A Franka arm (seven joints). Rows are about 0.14 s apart.
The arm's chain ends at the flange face. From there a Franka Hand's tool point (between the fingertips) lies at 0.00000 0.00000 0.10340 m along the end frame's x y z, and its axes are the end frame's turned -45 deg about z.
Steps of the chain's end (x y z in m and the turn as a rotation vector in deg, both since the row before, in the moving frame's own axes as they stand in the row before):
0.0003, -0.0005, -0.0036, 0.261, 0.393, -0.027
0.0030, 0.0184, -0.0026, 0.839, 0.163, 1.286
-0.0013, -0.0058, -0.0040, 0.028, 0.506, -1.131
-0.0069, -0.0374, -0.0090, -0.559, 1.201, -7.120
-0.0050, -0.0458, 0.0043, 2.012, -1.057, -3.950
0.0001, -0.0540, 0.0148, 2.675, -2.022, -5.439
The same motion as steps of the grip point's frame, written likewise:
0.0014, 0.0000, -0.0036, -0.093, 0.462, -0.027
-0.0096, 0.0143, -0.0026, 0.478, 0.709, 1.286
0.0039, -0.0044, -0.0040, -0.338, 0.378, -1.131
0.0225, -0.0291, -0.0090, -1.245, 0.454, -7.120
0.0299, -0.0399, 0.0042, 2.170, 0.675, -3.950
0.0388, -0.0441, 0.0146, 3.321, 0.462, -5.439

